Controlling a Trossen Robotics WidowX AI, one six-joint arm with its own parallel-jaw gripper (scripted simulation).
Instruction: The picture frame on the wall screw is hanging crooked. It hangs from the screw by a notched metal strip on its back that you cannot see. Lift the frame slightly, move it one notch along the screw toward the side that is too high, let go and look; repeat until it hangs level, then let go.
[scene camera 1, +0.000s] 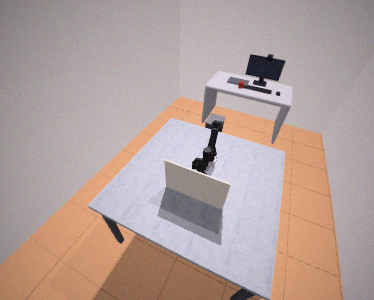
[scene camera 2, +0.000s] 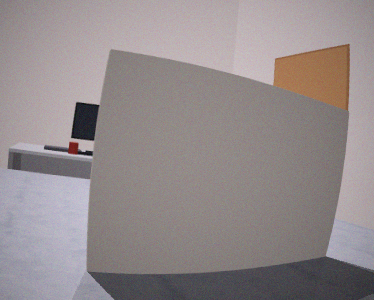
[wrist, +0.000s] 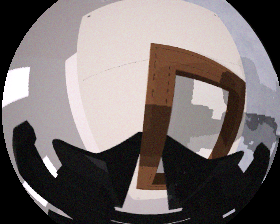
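Note:
My gripper (wrist: 151, 136) is carrying a brown wooden picture frame (wrist: 191, 98). There's a pale wall panel here too (scene camera 1: 205, 188), and the wrist view shows that pale wall panel (wrist: 112, 58) as well. Scene camera 1 does not show the brown wooden picture frame, hidden by the pale wall panel. Scene camera 2 misses the brown wooden picture frame, which is hidden by the pale wall panel.

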